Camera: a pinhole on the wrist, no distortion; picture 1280 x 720 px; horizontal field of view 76.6 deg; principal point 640.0 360.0 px. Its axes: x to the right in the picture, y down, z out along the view. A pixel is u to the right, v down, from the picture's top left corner.
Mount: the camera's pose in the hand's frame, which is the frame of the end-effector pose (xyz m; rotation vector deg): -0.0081 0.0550 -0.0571 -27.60 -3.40 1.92
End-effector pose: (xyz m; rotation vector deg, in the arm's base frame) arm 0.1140 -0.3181 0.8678 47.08 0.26 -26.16
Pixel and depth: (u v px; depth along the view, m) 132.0 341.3 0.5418
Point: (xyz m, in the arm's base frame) -0.1913 -0.2954 1.4145
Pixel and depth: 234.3 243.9 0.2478
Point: 0.0037 -0.3045 1.1057
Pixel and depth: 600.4 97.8 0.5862
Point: 0.0179 -0.5853 1.3670
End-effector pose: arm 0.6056 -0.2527 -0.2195 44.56 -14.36 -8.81
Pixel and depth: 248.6 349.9 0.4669
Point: 0.2674 -0.2469 0.1557
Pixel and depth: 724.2 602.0 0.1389
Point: 0.5961 -0.1735 -0.0767
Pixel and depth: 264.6 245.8 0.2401
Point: 0.4367 -0.2414 -0.0356
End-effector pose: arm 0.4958 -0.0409 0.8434 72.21 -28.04 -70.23
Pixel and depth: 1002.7 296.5 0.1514
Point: 0.4903 -0.1418 0.9593
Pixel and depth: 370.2 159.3 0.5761
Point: 0.0649 -0.0899 1.2442
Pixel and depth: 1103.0 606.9 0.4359
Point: 0.4951 -0.4116 1.2081
